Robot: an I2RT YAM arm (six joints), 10 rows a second.
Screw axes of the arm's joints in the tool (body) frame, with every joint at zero. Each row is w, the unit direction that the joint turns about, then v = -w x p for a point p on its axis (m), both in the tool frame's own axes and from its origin. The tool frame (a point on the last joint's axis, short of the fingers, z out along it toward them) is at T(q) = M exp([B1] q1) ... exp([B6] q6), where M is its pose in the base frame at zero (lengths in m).
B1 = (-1, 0, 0, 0.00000, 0.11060, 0.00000)
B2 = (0, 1, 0, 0.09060, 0.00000, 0.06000)
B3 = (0, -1, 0, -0.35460, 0.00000, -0.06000)
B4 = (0, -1, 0, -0.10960, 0.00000, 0.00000)
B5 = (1, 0, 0, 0.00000, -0.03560, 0.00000)
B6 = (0, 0, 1, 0.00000, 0.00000, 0.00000)
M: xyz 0.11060 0.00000 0.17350 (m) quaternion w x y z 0.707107 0 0.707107 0
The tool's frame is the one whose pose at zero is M.
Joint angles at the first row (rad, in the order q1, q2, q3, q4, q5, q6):
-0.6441 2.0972 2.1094 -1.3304 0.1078 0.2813
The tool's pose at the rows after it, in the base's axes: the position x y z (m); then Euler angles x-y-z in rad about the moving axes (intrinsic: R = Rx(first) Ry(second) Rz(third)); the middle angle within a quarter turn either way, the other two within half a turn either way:
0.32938, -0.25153, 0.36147, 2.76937, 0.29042, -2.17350
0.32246, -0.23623, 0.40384, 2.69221, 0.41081, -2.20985
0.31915, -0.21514, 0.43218, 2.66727, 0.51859, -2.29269
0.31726, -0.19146, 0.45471, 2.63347, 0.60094, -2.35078
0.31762, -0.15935, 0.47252, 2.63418, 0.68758, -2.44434
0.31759, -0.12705, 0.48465, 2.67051, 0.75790, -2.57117
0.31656, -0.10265, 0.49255, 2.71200, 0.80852, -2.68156
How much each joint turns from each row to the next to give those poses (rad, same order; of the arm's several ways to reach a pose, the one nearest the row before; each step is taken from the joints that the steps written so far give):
0.0011 -0.0561 0.1464 0.0012 -0.0004 -0.0362
0.0187 -0.0439 0.0931 0.0000 -0.0176 -0.0603
0.0363 -0.0393 0.0508 0.0026 -0.0347 -0.0717
0.0503 -0.0374 0.0323 0.0088 0.0000 -0.0427
0.0782 -0.0446 0.0059 0.0129 0.0000 -0.0420
0.0847 -0.0366 -0.0001 0.0012 0.0000 -0.0488
0.0671 -0.0248 0.0000 0.0004 0.0000 -0.0397

